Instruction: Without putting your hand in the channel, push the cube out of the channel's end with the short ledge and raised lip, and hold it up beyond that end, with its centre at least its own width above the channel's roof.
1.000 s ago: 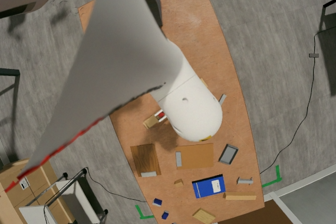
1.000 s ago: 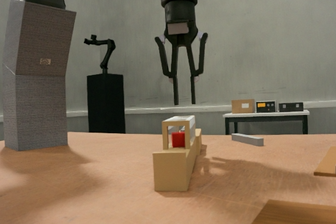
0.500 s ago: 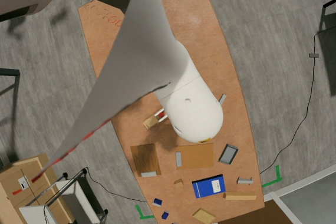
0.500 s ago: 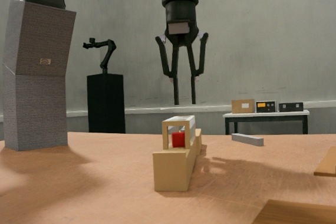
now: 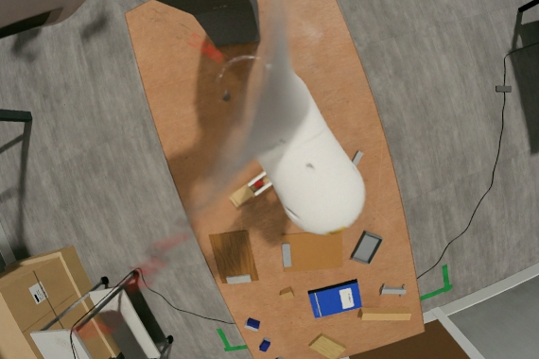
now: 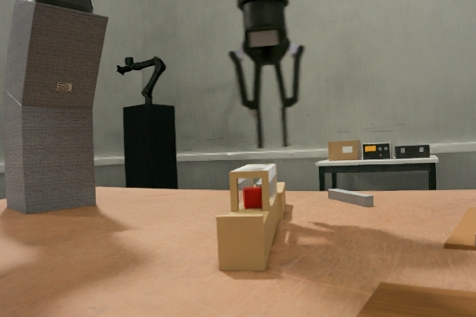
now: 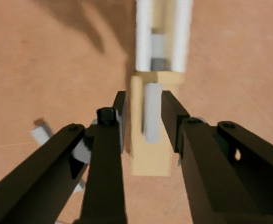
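My hand is 180 mm to the right of the thin grey stick, 140 mm above it and 70 mm short of it. Round my hand: grey bar 100 mm below, 20 mm behind, 10 mm to the right; red cube 150 mm to the right, 90 mm below, 40 mm ahead; channel 100 mm to the right, 100 mm below, 20 mm ahead.
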